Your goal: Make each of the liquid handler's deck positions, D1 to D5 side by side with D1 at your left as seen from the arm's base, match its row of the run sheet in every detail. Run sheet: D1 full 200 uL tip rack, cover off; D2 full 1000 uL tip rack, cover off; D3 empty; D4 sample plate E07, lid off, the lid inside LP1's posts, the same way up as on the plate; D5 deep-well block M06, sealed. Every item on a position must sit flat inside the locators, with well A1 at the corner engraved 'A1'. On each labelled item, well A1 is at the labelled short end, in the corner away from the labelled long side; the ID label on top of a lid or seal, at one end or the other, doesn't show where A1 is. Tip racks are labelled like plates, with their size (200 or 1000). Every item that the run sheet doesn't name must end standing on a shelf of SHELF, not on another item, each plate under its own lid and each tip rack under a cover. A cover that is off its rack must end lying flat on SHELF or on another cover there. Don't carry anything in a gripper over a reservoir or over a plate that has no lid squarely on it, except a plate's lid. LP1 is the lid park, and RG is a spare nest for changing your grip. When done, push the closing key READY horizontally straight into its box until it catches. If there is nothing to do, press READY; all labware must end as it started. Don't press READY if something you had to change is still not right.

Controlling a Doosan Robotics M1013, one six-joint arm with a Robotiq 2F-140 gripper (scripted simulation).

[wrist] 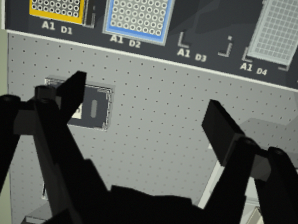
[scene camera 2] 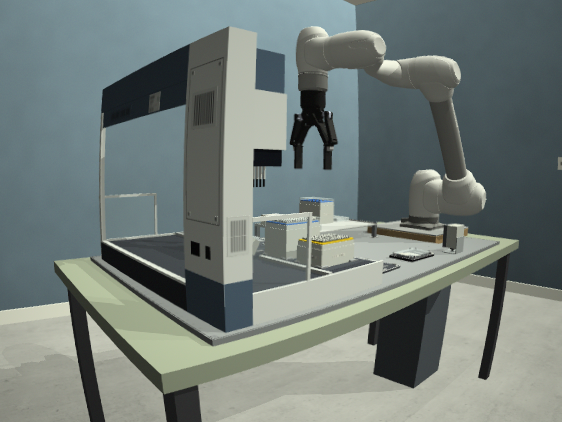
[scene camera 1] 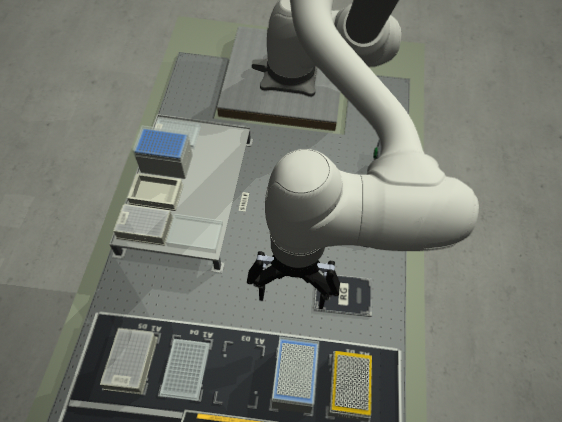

Labels:
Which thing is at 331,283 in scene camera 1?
My gripper.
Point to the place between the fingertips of my gripper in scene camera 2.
312,169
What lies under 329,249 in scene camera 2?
A yellow-rimmed tip rack.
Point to a liquid handler's tall frame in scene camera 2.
At 238,46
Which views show the deep-well block M06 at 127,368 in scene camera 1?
Scene camera 1 only.

